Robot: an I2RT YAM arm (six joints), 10 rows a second.
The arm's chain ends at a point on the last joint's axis. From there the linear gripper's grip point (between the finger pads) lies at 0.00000 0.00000 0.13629 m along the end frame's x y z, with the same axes.
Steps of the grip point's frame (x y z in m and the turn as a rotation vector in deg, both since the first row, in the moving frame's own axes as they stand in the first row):
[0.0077 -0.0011 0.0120 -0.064 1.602 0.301]
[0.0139 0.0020 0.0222 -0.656 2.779 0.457]
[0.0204 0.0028 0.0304 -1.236 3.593 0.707]
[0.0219 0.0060 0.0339 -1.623 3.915 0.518]
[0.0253 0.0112 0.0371 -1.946 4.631 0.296]
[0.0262 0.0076 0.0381 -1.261 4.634 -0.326]
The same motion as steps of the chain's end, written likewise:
[0.0039 -0.0013 0.0121 -0.064 1.602 0.301]
[0.0073 0.0004 0.0224 -0.656 2.779 0.457]
[0.0119 -0.0002 0.0307 -1.236 3.593 0.707]
[0.0126 0.0021 0.0343 -1.623 3.915 0.518]
[0.0143 0.0065 0.0376 -1.946 4.631 0.296]
[0.0152 0.0046 0.0386 -1.261 4.634 -0.326]

